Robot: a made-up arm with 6 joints.
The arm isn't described. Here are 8 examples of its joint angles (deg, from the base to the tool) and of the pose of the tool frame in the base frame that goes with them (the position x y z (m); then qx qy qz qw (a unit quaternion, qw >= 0)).
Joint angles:
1: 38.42 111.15 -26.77 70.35 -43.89 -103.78
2: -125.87 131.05 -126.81 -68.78 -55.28 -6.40
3: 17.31 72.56 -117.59 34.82 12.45 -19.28
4: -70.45 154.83 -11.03 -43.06 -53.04 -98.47
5: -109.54 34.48 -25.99 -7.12 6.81 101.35
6: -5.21 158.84 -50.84 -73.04 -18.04 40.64
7: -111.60 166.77 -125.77 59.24 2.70 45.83
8: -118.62 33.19 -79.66 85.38 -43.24 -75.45
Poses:
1: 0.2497 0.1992 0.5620 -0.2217 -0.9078 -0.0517 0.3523
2: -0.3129 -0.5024 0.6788 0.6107 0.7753 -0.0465 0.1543
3: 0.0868 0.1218 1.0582 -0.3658 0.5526 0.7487 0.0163
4: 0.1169 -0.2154 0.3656 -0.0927 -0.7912 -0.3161 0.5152
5: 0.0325 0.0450 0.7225 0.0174 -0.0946 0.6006 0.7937
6: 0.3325 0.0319 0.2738 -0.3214 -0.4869 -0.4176 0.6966
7: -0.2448 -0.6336 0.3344 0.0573 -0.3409 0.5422 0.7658
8: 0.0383 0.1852 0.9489 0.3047 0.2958 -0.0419 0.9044
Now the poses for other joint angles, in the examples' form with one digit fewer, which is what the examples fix.
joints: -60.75 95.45 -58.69 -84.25 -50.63 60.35
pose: 0.191 -0.204 0.697 -0.173 -0.692 -0.696 0.080
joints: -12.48 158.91 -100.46 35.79 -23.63 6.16
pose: 0.616 -0.082 0.331 0.373 0.383 0.844 0.034
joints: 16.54 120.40 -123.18 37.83 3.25 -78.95
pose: 0.511 0.223 0.788 0.126 -0.902 -0.411 0.043
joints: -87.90 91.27 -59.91 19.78 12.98 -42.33
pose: 0.049 -0.291 0.722 0.670 0.427 0.593 0.130
